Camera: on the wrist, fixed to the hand. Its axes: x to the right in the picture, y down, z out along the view.
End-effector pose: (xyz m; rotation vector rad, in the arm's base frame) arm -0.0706 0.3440 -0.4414 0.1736 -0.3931 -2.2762
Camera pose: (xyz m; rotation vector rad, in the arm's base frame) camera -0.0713 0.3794 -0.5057 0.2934 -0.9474 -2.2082
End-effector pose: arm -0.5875 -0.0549 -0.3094 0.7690 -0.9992 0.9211
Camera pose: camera -0.5355 -0.0350 -0.3573 1.2063 -0.8728 1.0974
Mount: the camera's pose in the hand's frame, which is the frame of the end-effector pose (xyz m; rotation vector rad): -0.0259 -0.0443 -0.0525 0.4402 -0.0979 -0.0349
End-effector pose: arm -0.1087 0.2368 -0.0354 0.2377 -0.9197 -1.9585
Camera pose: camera -0.0977 0.2440 -0.1076 0.4133 -1.4161 -1.7914
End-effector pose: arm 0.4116 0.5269 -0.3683 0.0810 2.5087 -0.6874
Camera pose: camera 0.4001 0.5162 -0.2966 0.1569 2.2302 -1.2168
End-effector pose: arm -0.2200 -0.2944 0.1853 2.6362 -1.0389 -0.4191
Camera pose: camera -0.1918 -0.2375 0.2221 -2.7379 1.1118 0.3266
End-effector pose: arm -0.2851 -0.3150 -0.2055 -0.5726 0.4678 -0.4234
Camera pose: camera -0.3448 -0.3574 -0.2102 -0.1742 0.2584 -0.5114
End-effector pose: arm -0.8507 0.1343 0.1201 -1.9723 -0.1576 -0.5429
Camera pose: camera -0.9049 0.1114 0.1640 -1.5682 -0.3433 -0.3938
